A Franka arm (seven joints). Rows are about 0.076 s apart.
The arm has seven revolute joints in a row. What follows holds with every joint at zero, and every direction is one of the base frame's. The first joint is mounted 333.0 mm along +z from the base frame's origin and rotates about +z. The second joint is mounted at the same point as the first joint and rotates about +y. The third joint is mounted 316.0 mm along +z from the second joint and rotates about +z. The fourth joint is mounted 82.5 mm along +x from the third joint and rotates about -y. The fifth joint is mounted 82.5 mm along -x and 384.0 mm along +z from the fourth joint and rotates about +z. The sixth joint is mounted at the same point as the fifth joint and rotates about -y. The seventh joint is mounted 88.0 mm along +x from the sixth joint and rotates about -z. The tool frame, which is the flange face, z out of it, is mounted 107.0 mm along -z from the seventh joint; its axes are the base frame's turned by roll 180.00, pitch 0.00 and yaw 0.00 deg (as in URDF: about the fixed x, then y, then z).
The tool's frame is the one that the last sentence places.
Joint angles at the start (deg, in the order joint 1, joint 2, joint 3, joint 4, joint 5, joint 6, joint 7):
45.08 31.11 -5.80 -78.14 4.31 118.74 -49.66
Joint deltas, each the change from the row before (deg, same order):
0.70 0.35 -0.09 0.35 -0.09 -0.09 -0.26
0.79 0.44 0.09 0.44 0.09 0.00 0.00
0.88 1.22 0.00 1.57 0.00 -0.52 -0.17
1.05 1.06 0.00 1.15 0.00 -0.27 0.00
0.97 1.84 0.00 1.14 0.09 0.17 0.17
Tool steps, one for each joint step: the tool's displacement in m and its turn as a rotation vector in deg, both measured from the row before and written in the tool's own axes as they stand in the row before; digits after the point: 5 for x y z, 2 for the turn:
0.00658 -0.00480 0.00182 0.04 -0.10 -0.95
0.00924 -0.00661 0.00220 0.17 0.17 -0.83
0.01172 -0.00514 0.00386 0.18 -0.07 -1.14
0.01248 -0.00731 0.00488 0.21 -0.05 -1.12
0.01185 -0.00667 0.01444 0.46 -0.29 -0.83

